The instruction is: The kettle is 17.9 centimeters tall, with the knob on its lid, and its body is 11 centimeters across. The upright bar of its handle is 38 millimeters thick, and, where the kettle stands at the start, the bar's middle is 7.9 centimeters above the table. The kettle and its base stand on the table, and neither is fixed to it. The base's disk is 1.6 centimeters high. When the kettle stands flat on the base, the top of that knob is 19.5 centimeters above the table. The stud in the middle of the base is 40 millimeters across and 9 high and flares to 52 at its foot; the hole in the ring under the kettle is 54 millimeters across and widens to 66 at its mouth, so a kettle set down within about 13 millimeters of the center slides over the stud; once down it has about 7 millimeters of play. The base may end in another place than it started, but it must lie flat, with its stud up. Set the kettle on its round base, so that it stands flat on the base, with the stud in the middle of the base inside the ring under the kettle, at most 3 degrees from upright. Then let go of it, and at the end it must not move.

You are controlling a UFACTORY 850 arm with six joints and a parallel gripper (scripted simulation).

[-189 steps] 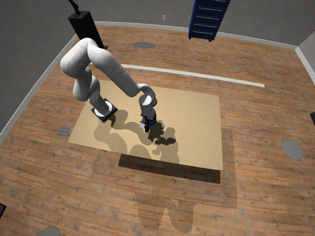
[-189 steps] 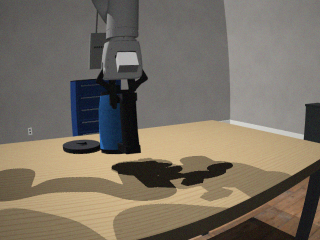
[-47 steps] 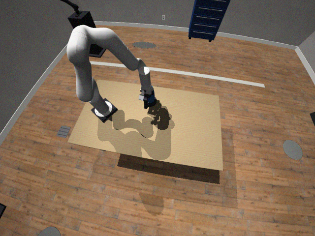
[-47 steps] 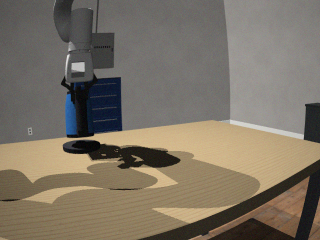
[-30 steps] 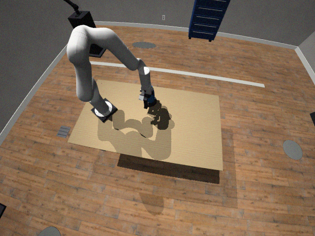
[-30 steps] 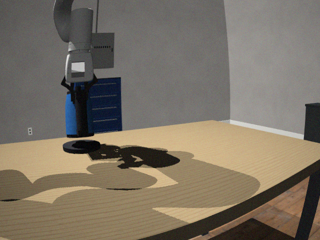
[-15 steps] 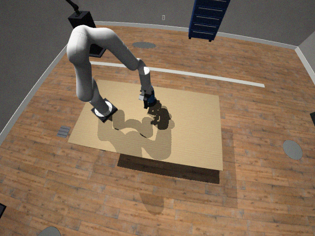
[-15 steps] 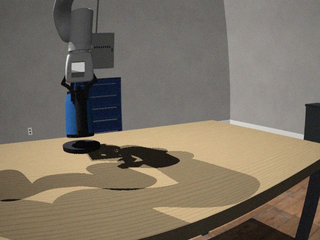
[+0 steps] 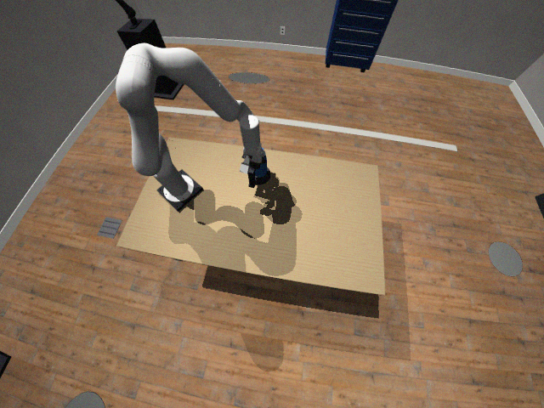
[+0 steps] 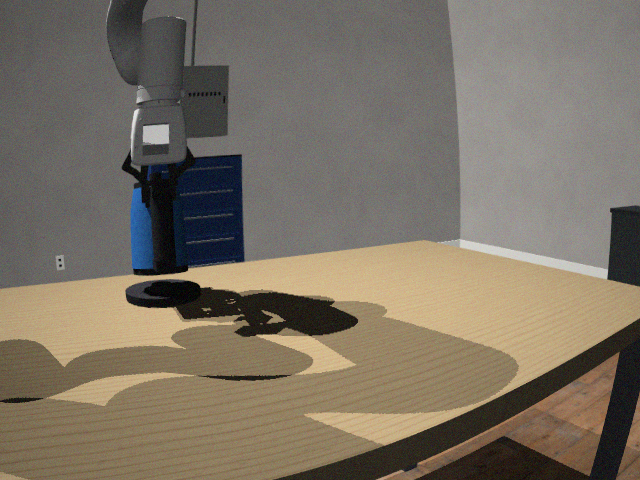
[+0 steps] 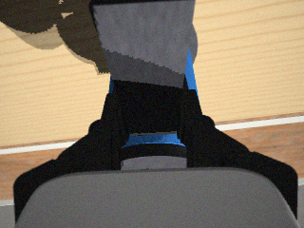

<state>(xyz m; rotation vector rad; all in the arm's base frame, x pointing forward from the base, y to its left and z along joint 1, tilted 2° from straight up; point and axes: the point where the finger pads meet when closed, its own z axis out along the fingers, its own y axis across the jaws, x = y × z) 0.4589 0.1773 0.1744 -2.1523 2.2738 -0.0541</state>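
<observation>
Now: the blue kettle 2 cm to the left of my hand and 5 cm below it. The rest, counted from my hand: round kettle base 5 cm to the left, 18 cm below.
</observation>
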